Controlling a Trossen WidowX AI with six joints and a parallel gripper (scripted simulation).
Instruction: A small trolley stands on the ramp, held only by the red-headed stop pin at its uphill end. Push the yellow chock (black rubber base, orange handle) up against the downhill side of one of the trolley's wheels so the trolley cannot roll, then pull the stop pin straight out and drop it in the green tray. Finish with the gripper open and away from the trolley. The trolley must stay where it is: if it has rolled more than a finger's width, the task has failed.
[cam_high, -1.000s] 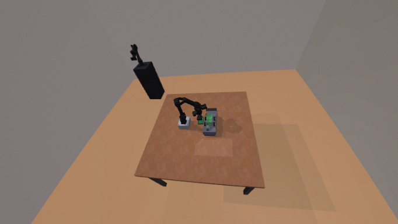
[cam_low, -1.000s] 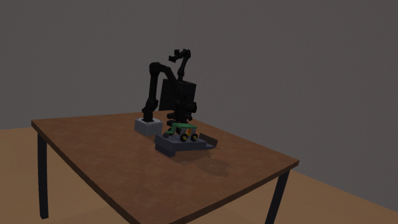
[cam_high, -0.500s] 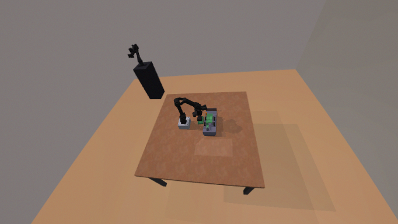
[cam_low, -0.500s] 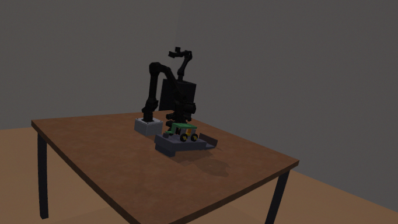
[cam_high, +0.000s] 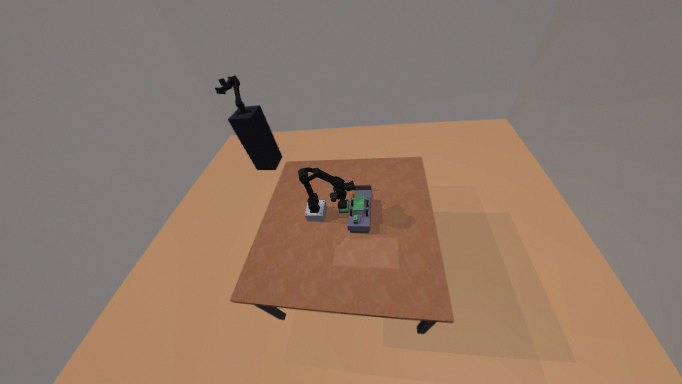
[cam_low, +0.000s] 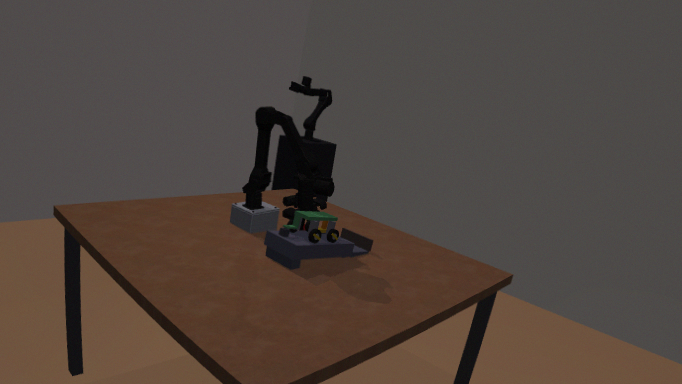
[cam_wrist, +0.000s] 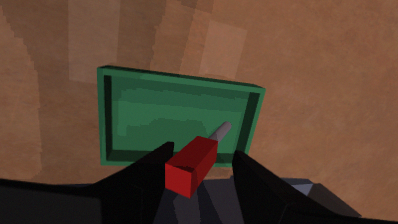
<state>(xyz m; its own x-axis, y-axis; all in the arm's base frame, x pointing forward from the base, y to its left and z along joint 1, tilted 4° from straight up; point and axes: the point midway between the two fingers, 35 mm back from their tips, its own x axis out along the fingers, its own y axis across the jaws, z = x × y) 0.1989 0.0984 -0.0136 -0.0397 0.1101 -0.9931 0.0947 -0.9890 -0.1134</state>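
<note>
My gripper tip is now 1 cm to the left of the green tray and 5 cm above it. Also, from my gripper tip: yellow-orange chock 8 cm ahead, 4 cm above; then stop pin right at my gripper tip; then grey ramp 13 cm ahead, 9 cm to the right.
</note>
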